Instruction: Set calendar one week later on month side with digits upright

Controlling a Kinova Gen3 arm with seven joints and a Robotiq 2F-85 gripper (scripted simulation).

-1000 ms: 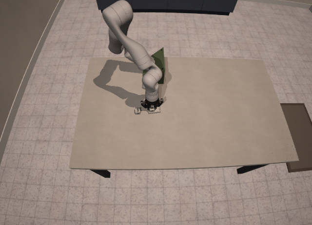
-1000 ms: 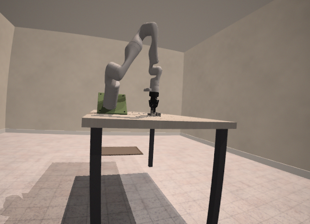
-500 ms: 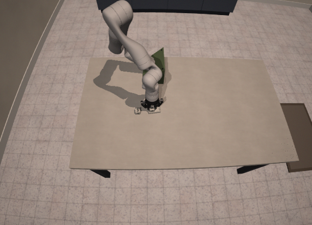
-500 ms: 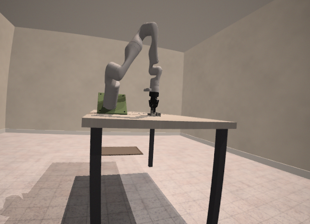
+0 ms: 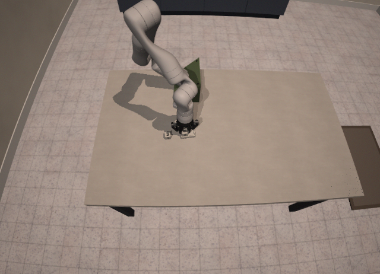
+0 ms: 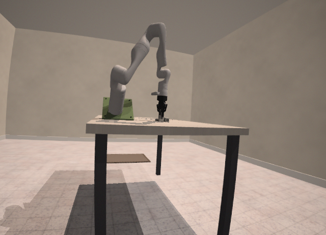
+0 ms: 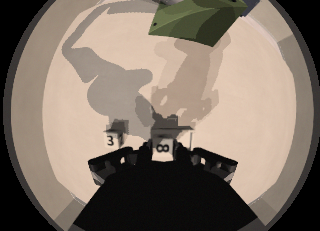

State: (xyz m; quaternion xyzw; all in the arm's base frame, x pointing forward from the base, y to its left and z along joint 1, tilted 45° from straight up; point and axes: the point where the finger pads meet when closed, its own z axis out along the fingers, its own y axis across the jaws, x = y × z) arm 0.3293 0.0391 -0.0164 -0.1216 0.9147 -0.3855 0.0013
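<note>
The white tray is 40 mm below my hand, 20 mm to the left of it and 10 mm behind it.
</note>
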